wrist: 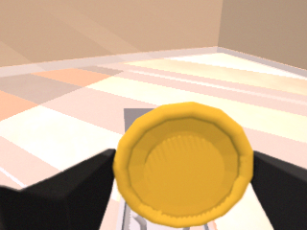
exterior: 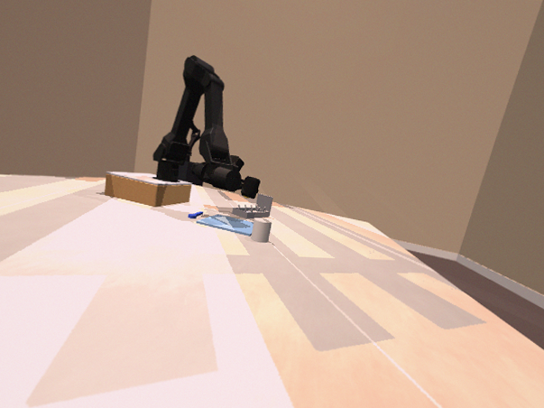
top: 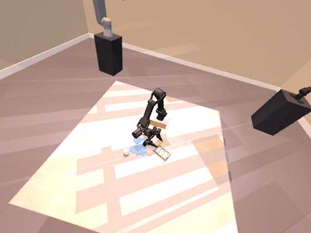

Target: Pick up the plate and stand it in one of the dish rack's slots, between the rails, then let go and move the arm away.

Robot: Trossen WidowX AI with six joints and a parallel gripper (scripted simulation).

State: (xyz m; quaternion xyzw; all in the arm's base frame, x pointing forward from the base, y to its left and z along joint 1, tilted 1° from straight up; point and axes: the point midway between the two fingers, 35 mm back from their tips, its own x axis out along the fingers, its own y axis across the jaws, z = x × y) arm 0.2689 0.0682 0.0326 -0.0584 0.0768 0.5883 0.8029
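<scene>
Now: gripper tip 10 mm short of the grey dish rack, 40 mm to the right of it and 70 mm above it. Round my gripper tip: blue spoon (80 mm behind, 170 mm to the right, 90 mm below); then yellow plate (10 mm to the right); then cup (140 mm ahead, 210 mm to the right, 70 mm below).
</scene>
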